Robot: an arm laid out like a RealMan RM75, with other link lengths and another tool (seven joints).
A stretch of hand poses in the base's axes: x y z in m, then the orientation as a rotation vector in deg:
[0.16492 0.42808 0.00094 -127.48 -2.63 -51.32]
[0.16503 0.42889 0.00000 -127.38 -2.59 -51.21]
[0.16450 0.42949 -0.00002 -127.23 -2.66 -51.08]
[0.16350 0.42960 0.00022 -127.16 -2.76 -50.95]
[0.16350 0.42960 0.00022 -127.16 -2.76 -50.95]
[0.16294 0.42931 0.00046 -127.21 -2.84 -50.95]
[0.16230 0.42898 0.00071 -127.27 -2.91 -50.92]
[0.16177 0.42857 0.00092 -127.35 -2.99 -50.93]
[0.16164 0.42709 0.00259 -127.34 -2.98 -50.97]
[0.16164 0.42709 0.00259 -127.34 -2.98 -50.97]
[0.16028 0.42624 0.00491 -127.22 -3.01 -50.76]
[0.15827 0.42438 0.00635 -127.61 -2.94 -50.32]
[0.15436 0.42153 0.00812 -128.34 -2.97 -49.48]
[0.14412 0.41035 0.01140 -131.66 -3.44 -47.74]
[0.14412 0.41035 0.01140 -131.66 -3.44 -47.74]
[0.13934 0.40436 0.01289 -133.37 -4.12 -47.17]
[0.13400 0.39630 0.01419 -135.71 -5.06 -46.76]
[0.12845 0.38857 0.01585 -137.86 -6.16 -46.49]
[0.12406 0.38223 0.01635 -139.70 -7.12 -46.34]
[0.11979 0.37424 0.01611 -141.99 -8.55 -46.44]
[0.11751 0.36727 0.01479 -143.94 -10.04 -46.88]
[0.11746 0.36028 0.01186 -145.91 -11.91 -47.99]
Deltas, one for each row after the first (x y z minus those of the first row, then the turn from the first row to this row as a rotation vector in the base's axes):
[0.00011 0.00081 -0.00094 0.13 0.06 0.04]
[-0.00042 0.00141 -0.00096 0.27 0.09 0.18]
[-0.00142 0.00152 -0.00072 0.34 0.13 0.31]
[-0.00142 0.00152 -0.00072 0.34 0.13 0.31]
[-0.00198 0.00123 -0.00048 0.27 0.12 0.35]
[-0.00262 0.00090 -0.00023 0.20 0.14 0.39]
[-0.00315 0.00049 -0.00002 0.11 0.13 0.42]
[-0.00328 -0.00099 0.00165 0.11 0.10 0.40]
[-0.00328 -0.00099 0.00165 0.11 0.10 0.40]
[-0.00464 -0.00184 0.00397 0.26 0.21 0.54]
[-0.00665 -0.00370 0.00541 0.03 0.62 0.55]
[-0.01056 -0.00655 0.00718 -0.45 1.37 0.70]
[-0.02080 -0.01773 0.01046 -3.20 3.24 0.77]
[-0.02080 -0.01773 0.01046 -3.20 3.24 0.77]
[-0.02558 -0.02372 0.01195 -4.82 3.84 0.96]
[-0.03092 -0.03178 0.01325 -7.13 4.41 1.06]
[-0.03647 -0.03951 0.01491 -9.34 4.78 1.26]
[-0.04086 -0.04585 0.01541 -11.25 5.04 1.39]
[-0.04513 -0.05384 0.01517 -13.77 5.10 1.58]
[-0.04741 -0.06081 0.01385 -16.06 4.85 1.76]
[-0.04746 -0.06780 0.01092 -18.62 4.08 1.91]

